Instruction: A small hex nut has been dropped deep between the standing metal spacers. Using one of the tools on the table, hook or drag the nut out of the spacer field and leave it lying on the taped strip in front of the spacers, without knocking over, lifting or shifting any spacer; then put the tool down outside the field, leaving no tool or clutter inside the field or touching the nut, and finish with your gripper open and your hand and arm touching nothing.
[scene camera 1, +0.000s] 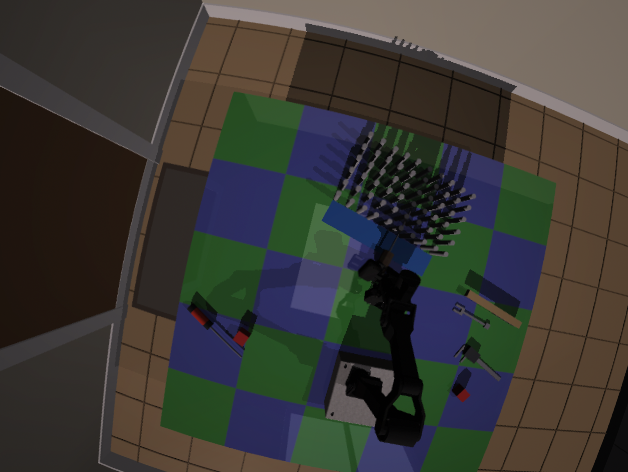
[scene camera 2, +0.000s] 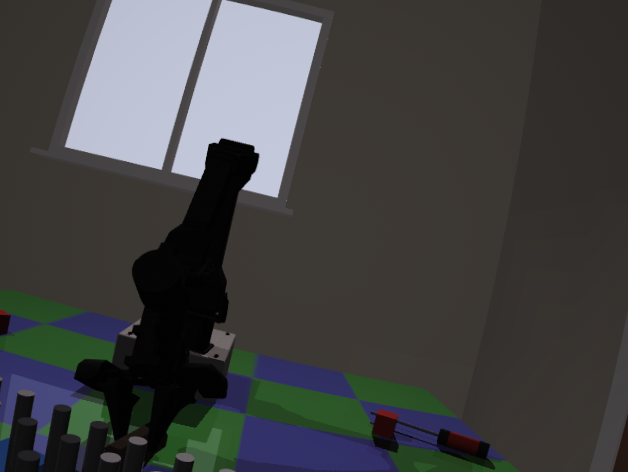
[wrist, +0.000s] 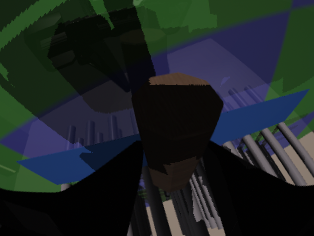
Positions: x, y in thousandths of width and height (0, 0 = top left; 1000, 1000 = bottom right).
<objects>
gripper: scene camera 1 609, 558; scene camera 2 214, 954; wrist 549, 621
</objects>
